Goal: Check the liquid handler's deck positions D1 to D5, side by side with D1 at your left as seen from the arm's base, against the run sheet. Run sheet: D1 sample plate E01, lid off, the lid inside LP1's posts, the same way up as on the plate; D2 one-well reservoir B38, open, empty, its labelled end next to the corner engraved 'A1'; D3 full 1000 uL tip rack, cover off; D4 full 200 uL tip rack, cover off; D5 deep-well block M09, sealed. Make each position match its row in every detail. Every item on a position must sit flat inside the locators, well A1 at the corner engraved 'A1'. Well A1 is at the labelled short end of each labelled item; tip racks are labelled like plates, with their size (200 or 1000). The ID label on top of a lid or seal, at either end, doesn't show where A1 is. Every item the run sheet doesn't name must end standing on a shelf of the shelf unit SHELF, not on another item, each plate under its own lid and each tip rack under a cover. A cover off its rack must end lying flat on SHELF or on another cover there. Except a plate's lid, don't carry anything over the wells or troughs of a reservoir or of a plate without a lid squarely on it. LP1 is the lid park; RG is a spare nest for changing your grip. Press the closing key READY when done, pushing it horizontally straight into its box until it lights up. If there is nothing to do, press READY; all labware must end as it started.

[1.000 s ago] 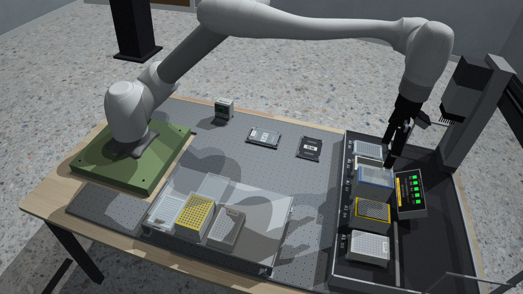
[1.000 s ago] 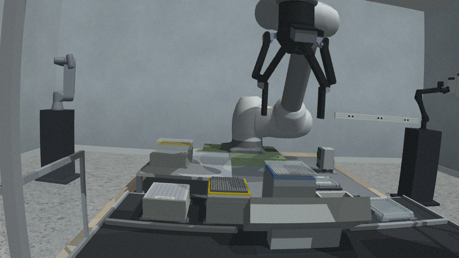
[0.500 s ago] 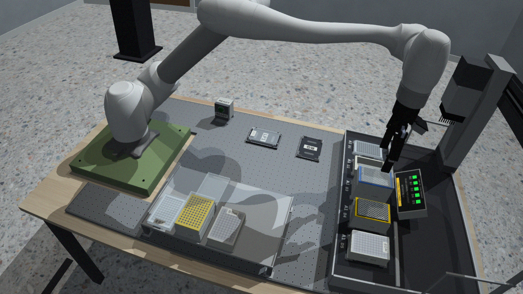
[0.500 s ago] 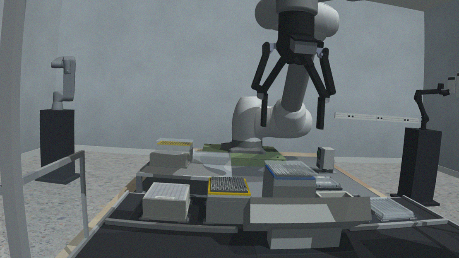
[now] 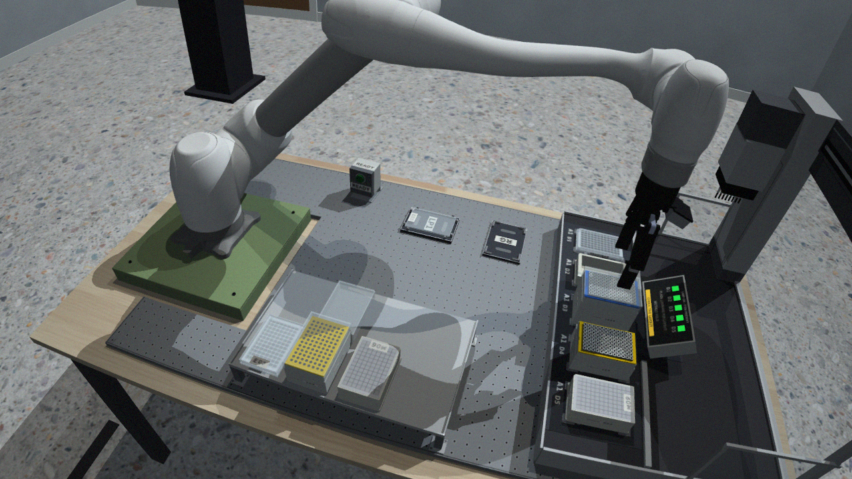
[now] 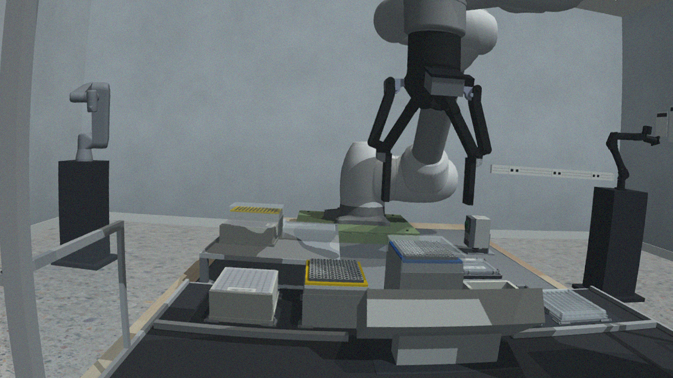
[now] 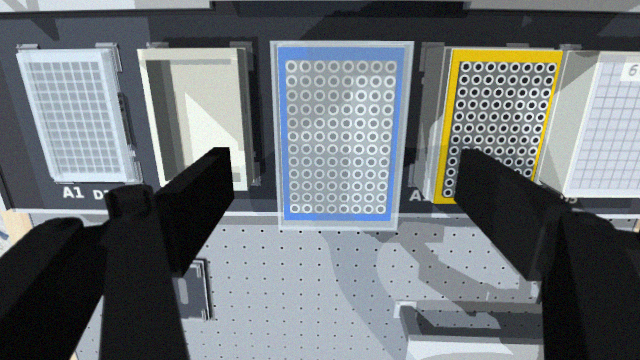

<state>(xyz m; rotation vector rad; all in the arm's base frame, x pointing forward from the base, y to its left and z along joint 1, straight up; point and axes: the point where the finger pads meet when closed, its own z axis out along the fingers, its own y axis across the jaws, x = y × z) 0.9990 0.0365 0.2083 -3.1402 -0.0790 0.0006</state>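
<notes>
My gripper is now 10 mm past the blue-rimmed tip rack, 10 mm to the left of it and 110 mm above it. Also, from my hand: cream reservoir: 10 mm behind, 120 mm to the left, 170 mm below; clear sample plate: 10 mm behind, 250 mm to the left, 180 mm below; yellow-rimmed tip rack: 130 mm to the right, 140 mm below.
</notes>
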